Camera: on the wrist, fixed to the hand. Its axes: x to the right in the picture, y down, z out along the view.
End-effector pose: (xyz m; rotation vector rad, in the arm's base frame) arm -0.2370 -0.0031 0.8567 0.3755 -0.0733 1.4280
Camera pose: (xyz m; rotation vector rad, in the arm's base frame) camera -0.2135 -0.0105 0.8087 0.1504 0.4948 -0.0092
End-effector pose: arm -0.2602 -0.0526 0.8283 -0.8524 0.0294 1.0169
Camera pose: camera -0.2303 -0.0975 0.8287 -0.6861 -0.2191 -0.5395
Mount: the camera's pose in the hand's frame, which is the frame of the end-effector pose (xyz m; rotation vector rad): -0.0165 -0.0336 -0.0388 0.1076 0.3629 -1.4983
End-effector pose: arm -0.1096 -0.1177 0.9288 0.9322 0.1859 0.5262
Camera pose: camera -0.1265 -0.1145 0.8777 0.5652 1.1292 -0.7259
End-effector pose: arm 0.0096 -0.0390 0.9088 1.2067 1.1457 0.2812
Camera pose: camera -0.0419 -0.0414 0.8929 0.1264 2.0755 -0.7359
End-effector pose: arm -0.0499 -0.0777 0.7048 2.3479 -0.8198 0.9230
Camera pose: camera -0.0537 -0.0243 0.7111 1.9504 1.0645 0.5876
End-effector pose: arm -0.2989 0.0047 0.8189 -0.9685 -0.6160 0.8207
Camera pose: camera -0.2675 -0.0377 0.8301 -0.3179 -0.7550 -0.6370
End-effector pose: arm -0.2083 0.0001 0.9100 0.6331 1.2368 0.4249
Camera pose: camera -0.2514 -0.0273 0.8927 -0.4029 1.7271 -0.8176
